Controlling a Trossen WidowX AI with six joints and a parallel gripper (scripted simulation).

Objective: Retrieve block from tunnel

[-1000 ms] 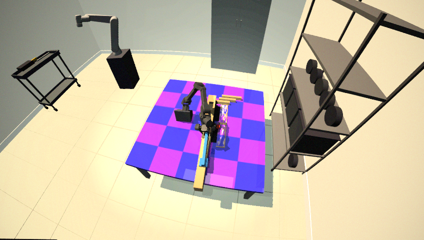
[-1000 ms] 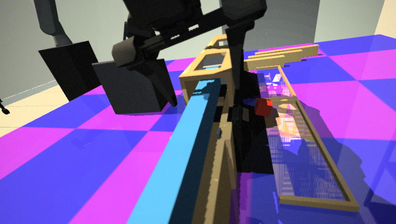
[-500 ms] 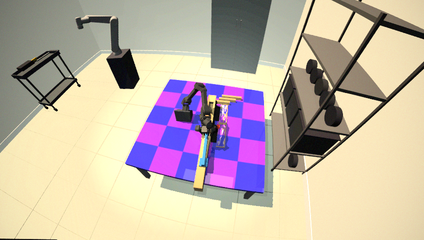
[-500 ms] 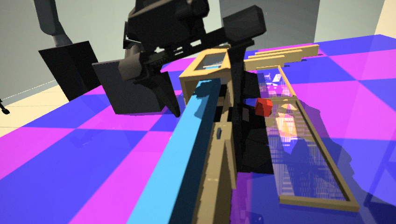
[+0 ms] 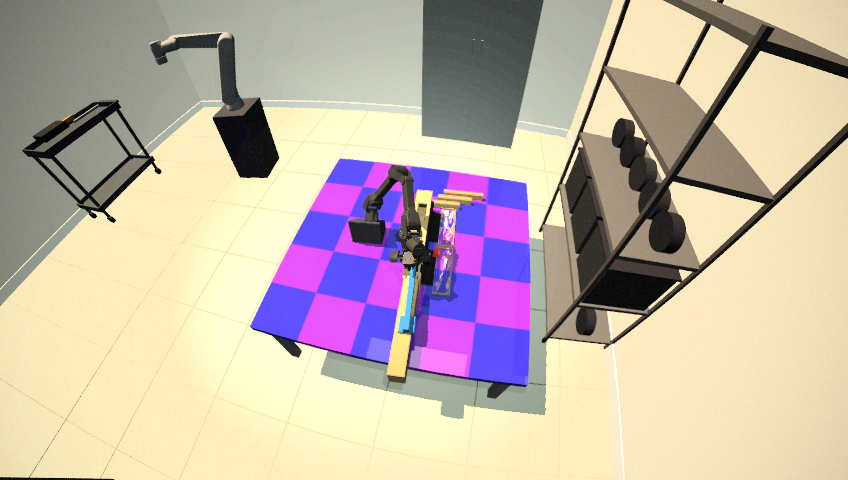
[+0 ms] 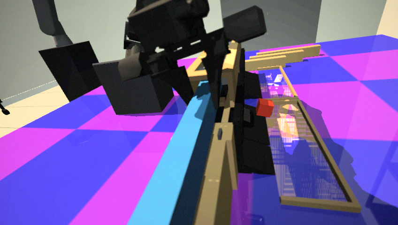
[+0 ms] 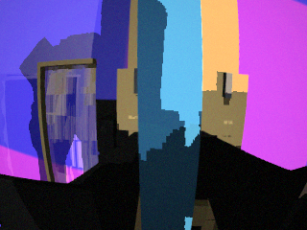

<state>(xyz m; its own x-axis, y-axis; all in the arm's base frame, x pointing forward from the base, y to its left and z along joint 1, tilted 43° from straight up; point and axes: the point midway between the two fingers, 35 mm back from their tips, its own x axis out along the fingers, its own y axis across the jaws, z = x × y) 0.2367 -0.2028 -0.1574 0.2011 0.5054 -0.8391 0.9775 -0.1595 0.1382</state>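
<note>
My gripper tip is 50 mm above the tan tunnel, 30 mm to the right of it and 20 mm short of it. The rest, counted from my gripper tip: small red block: 170 mm to the left, 100 mm below, 100 mm ahead.
</note>
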